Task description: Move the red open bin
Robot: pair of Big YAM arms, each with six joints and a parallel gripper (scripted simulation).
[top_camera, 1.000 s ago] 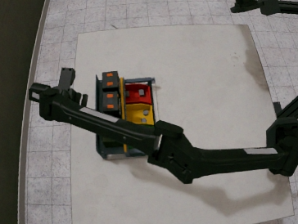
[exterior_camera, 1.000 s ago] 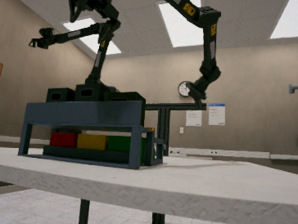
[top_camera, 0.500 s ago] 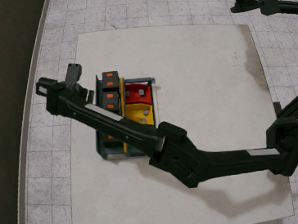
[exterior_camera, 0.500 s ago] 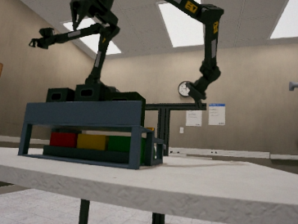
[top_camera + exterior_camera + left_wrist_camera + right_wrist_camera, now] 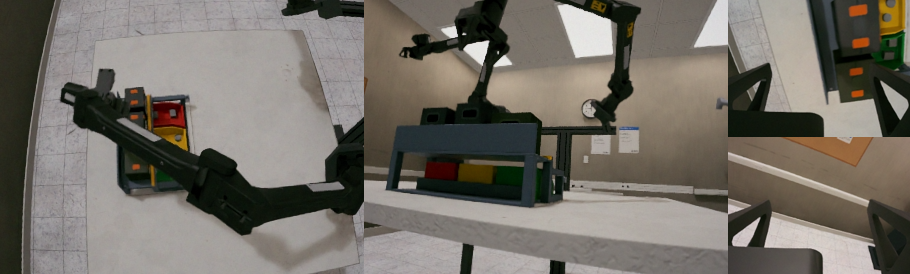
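My left hand is 150 mm past the red bin, 130 mm to the left of it and 290 mm above it. From my left hand the other things lie so: green bin: 160 mm behind, 100 mm to the left, 290 mm below; then yellow bin: 150 mm behind, 10 mm to the right, 290 mm below.
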